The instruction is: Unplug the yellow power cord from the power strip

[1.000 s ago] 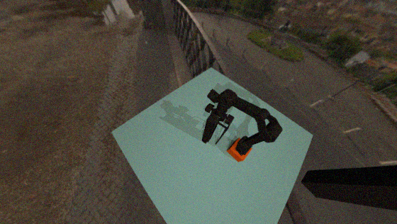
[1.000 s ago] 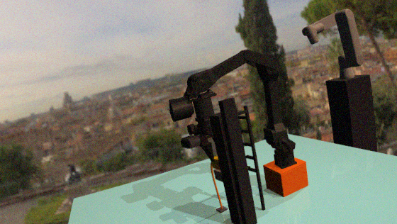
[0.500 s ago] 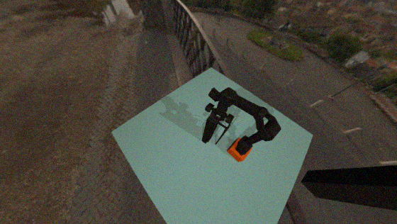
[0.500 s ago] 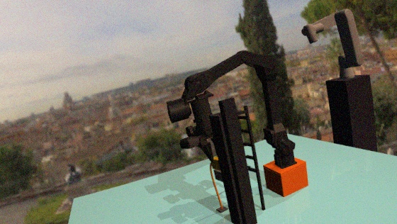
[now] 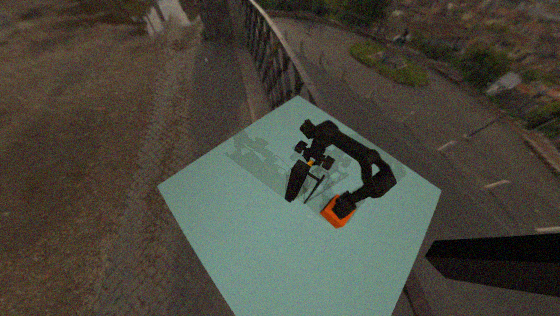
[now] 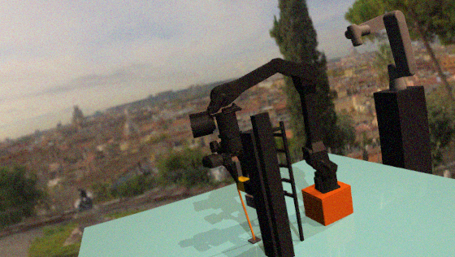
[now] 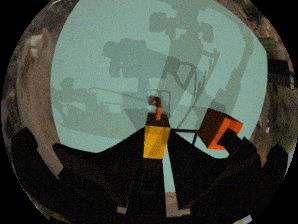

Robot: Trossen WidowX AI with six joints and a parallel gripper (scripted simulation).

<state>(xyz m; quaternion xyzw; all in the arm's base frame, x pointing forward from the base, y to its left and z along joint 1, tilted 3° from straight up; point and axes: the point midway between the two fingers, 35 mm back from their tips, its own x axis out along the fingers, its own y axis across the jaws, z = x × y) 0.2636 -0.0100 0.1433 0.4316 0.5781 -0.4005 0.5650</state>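
Right now the yellow plug is 10 mm behind my gripper tip and 30 mm to the left of it.
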